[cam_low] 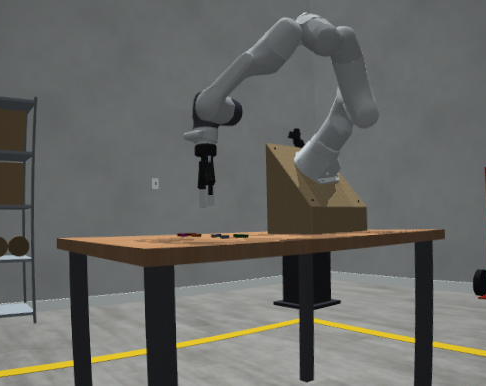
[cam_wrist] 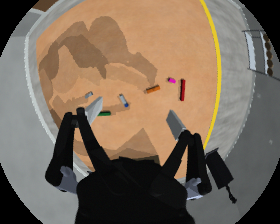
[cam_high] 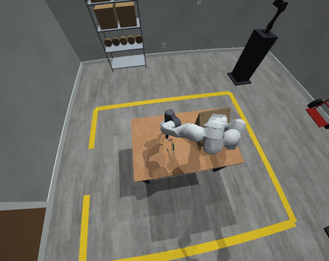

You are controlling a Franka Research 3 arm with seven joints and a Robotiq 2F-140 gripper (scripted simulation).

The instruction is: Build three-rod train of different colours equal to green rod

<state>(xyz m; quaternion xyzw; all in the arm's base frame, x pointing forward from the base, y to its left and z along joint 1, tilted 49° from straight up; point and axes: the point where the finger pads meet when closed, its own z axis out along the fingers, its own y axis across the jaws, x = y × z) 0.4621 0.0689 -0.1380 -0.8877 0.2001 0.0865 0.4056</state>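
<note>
The orange rod lies 11 cm below my hand, 5 cm to the right of it and 1 cm ahead of it. Round my hand: green rod 14 cm to the left, 11 cm below, 3 cm behind; then magenta rod 11 cm to the right, 11 cm below, 2 cm ahead; then small blue rod 11 cm below, 4 cm to the left, 2 cm behind.
</note>
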